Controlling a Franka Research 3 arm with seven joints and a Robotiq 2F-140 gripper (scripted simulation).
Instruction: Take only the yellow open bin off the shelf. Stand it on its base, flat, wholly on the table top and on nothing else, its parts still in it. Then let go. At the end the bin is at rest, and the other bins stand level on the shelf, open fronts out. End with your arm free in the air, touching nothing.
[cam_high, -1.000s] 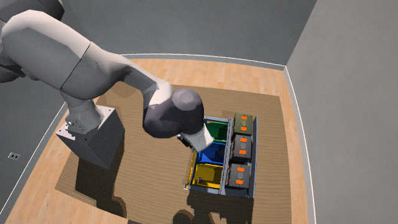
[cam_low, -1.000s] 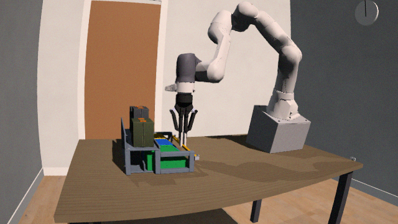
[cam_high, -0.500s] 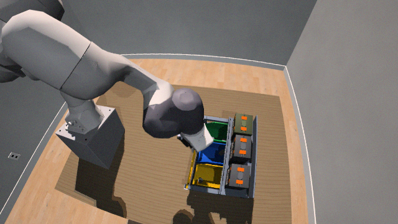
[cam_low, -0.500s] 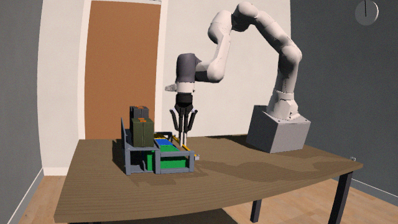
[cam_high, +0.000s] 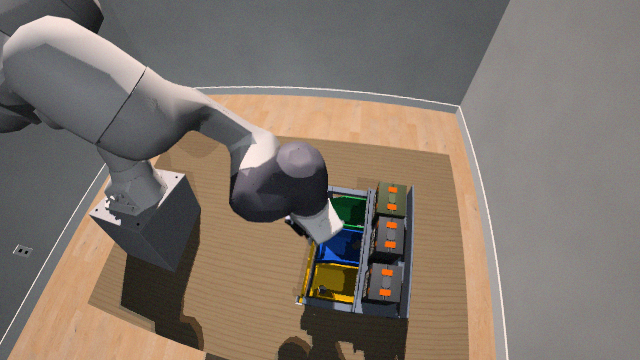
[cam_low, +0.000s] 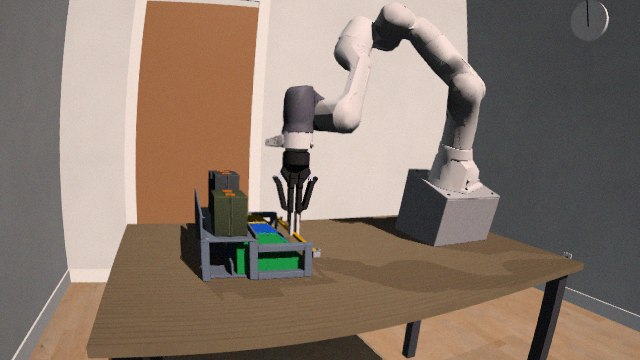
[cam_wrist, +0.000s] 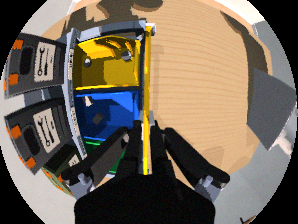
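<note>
The blue bin lies 100 mm ahead of my hand, 50 mm below it and 20 mm to the right of it. Also, from my hand: yellow open bin: 130 mm to the right, 80 mm ahead, 50 mm below; then yellow rail: 30 mm below; then green bin: 130 mm ahead, 80 mm to the left, 50 mm below.
</note>
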